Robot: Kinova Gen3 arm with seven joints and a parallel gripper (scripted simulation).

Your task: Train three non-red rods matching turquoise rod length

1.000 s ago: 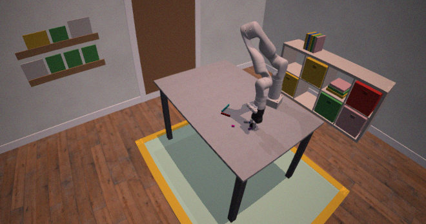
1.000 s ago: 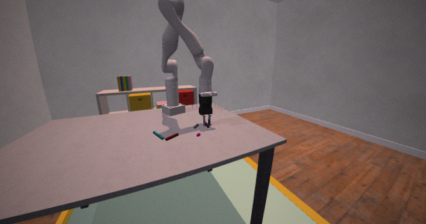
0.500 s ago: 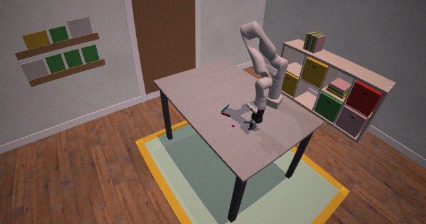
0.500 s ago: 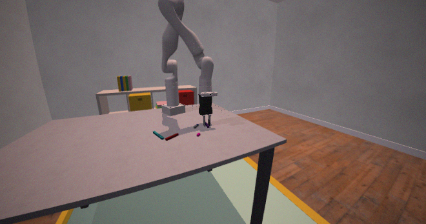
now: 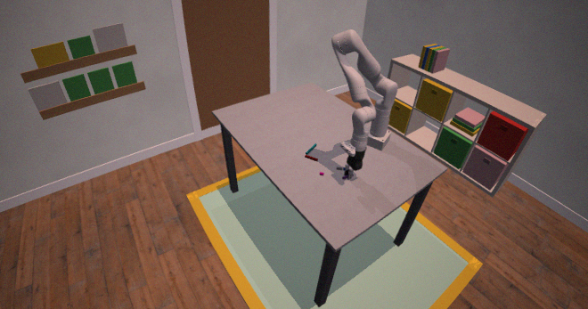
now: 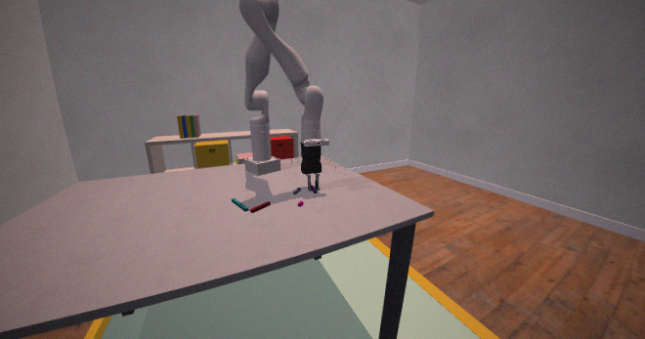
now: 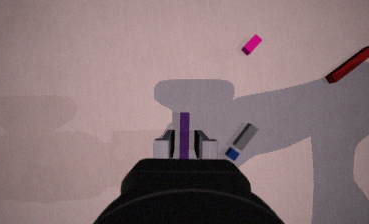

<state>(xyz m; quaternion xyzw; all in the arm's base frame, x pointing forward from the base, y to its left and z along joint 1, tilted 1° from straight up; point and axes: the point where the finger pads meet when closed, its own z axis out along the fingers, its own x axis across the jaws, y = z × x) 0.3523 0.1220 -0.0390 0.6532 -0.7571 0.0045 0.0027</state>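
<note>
The purple rod lies 10 mm below my hand. From my hand the other things lie so: grey rod: 10 mm behind, 70 mm to the right, 10 mm below; blue rod: 20 mm behind, 50 mm to the right, 10 mm below; magenta rod: 100 mm ahead, 90 mm to the right, 10 mm below.
</note>
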